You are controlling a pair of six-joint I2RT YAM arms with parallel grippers.
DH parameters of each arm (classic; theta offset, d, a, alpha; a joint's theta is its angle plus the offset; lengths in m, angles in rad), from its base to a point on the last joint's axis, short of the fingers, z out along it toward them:
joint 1: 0 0.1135 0.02 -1.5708
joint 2: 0 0 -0.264 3.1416
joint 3: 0.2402 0 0.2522 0
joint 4: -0.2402 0 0.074 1.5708
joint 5: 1.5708 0 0 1.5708
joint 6: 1.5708 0.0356 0 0
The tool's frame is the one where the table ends.
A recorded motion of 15 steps. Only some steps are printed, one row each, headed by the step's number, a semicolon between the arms.
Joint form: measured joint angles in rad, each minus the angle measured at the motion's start. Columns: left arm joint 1, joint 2, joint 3, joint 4, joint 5, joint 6; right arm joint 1, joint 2, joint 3, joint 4, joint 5, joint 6.
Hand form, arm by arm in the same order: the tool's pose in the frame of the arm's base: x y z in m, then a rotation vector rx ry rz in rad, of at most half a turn. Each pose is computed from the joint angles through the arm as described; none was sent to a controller.
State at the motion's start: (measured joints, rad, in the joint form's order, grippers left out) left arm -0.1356 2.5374 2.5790 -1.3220 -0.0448 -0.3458; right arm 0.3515 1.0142 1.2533 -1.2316 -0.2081 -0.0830
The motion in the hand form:
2: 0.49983 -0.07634 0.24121 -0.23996 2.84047 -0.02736; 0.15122 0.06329 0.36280 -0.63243 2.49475 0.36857
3: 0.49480 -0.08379 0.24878 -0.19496 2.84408 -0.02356; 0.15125 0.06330 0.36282 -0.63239 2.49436 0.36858
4: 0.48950 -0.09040 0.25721 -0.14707 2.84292 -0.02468; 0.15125 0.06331 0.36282 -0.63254 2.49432 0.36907
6: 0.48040 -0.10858 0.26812 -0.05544 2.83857 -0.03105; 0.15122 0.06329 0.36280 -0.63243 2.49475 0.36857
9: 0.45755 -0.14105 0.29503 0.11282 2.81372 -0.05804; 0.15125 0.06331 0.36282 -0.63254 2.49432 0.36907
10: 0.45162 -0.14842 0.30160 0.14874 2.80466 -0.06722; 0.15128 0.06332 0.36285 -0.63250 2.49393 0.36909
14: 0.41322 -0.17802 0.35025 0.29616 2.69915 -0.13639; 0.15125 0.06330 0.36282 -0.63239 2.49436 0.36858
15: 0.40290 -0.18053 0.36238 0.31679 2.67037 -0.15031; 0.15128 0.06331 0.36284 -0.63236 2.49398 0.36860
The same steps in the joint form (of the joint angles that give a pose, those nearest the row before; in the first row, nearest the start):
2: -0.0195 -0.0118 0.0303 -0.0451 -0.0050 0.0294; 0.0000 0.0000 0.0000 -0.0004 0.0000 0.0000
3: -0.0359 -0.0252 0.0366 -0.0656 -0.0076 0.0450; 0.0000 0.0000 0.0000 0.0000 0.0000 0.0000
4: -0.0507 -0.0435 0.0370 -0.0801 -0.0072 0.0637; 0.0000 0.0000 0.0000 0.0000 -0.0004 0.0000
6: -0.0904 -0.0675 0.0371 -0.0962 -0.0069 0.0885; 0.0000 0.0000 0.0000 -0.0004 0.0000 0.0000
9: -0.1667 -0.1278 0.0370 -0.1304 0.0008 0.1309; 0.0000 0.0000 0.0000 0.0000 -0.0004 0.0000
10: -0.1850 -0.1426 0.0371 -0.1370 0.0034 0.1381; 0.0000 0.0000 0.0000 0.0004 -0.0004 0.0000
14: -0.2735 -0.2628 0.0199 -0.1396 0.0153 0.1617; 0.0000 0.0000 0.0000 0.0000 0.0000 0.0000
15: -0.2880 -0.3056 -0.0053 -0.1297 0.0156 0.1652; 0.0000 0.0000 0.0000 0.0004 0.0000 0.0000

